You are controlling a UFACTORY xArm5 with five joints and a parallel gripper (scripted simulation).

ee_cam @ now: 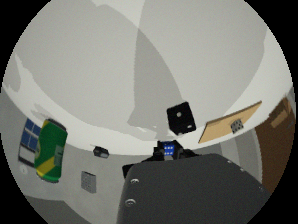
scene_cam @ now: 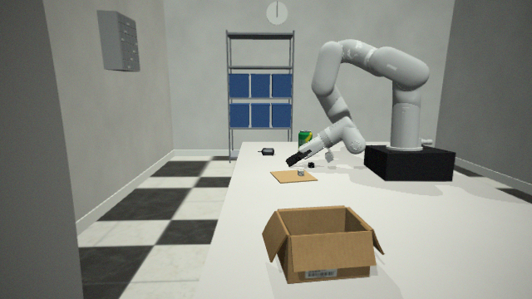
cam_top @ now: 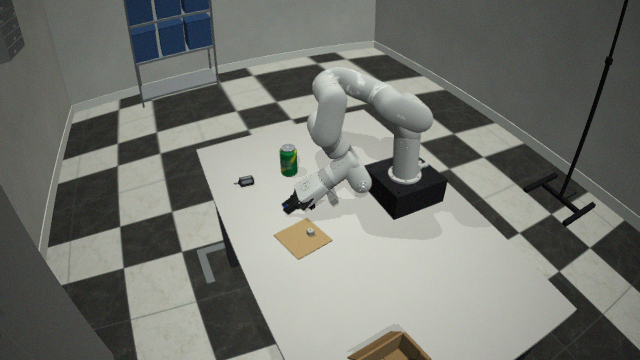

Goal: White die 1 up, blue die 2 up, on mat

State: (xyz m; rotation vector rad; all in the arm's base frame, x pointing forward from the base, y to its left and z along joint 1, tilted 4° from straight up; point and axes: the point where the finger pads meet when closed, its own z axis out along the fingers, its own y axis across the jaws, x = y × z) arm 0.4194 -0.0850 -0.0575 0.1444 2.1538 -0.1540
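Right now my hand is 1 cm short of the blue die and 1 cm above it. Round my hand: tan mat: 14 cm to the left, 2 cm below; black die: 8 cm behind, 1 cm to the left, 2 cm below; white die: 2 cm behind, 14 cm to the left, 1 cm below.
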